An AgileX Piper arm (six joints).
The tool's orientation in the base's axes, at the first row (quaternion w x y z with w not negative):
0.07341 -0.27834 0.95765 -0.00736
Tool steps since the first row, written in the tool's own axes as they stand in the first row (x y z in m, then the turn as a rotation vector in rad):
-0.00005 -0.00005 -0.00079 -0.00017 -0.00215 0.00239
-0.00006 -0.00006 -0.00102 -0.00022 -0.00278 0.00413
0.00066 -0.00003 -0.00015 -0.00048 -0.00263 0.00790
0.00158 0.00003 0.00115 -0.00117 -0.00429 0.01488
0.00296 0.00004 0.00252 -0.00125 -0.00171 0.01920
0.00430 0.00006 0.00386 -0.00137 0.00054 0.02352
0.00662 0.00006 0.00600 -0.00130 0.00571 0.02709
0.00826 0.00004 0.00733 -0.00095 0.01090 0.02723
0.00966 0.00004 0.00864 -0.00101 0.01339 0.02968
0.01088 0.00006 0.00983 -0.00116 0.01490 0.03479
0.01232 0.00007 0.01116 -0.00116 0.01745 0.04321
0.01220 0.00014 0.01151 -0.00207 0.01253 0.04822
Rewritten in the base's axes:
-0.00005 -0.00004 0.00079 0.00163 -0.00166 -0.00222
-0.00007 -0.00005 0.00102 0.00226 -0.00212 -0.00390
-0.00056 -0.00038 0.00006 0.00294 -0.00175 -0.00760
-0.00117 -0.00079 -0.00135 0.00541 -0.00260 -0.01432
-0.00213 -0.00148 -0.00290 0.00473 -0.00026 -0.01873
-0.00306 -0.00214 -0.00441 0.00426 0.00182 -0.02311
-0.00469 -0.00332 -0.00684 0.00197 0.00624 -0.02693
-0.00585 -0.00418 -0.00838 -0.00107 0.01045 -0.02740
-0.00683 -0.00490 -0.00987 -0.00199 0.01265 -0.02995
-0.00769 -0.00550 -0.01121 -0.00193 0.01414 -0.03507
-0.00870 -0.00622 -0.01272 -0.00206 0.01652 -0.04354
-0.00859 -0.00609 -0.01306 0.00204 0.01298 -0.04810

